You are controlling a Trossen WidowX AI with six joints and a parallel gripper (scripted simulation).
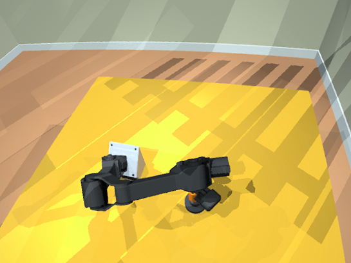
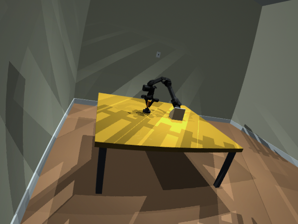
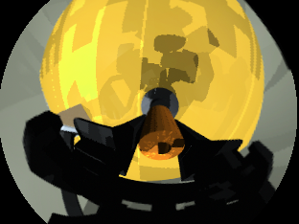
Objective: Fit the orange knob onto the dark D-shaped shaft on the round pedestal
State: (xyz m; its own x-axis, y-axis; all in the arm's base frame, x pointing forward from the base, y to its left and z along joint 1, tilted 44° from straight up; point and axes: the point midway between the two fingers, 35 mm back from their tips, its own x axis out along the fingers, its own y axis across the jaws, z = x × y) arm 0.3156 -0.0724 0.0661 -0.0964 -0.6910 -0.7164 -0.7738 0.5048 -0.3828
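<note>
Now: gripper tip 2 cm below the orange knob. Round my gripper tip: round dark pedestal: 4 cm below.
</note>
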